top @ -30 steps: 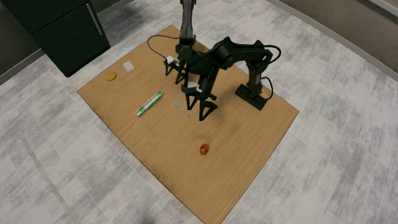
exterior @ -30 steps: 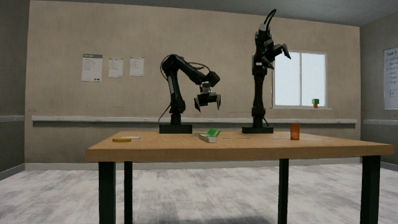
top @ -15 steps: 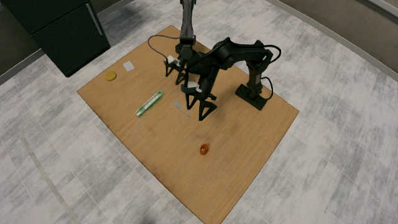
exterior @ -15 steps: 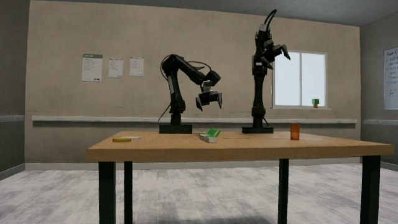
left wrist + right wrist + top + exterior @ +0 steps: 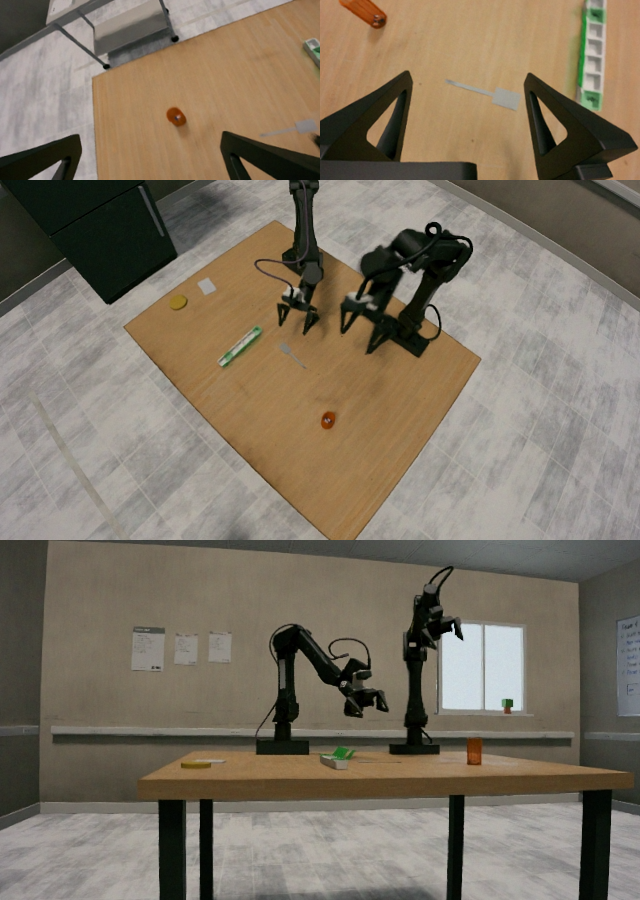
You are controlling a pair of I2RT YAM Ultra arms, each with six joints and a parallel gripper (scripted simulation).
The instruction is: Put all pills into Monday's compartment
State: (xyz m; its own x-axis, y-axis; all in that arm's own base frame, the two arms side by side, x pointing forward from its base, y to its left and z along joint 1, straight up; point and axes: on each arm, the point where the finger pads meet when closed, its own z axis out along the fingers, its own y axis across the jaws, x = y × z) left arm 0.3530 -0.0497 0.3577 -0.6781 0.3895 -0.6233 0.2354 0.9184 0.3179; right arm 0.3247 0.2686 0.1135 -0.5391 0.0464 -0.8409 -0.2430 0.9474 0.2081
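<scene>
The orange pill bottle is 27 cm to the left of my right hand, 14 cm below it and 13 cm ahead of it. Round my right hand: paper: 51 cm to the right, 15 cm below, 2 cm ahead; then yellow bottle cap: 53 cm to the right, 16 cm ahead, 15 cm below; then grey spatula: 16 cm below, 2 cm ahead.
</scene>
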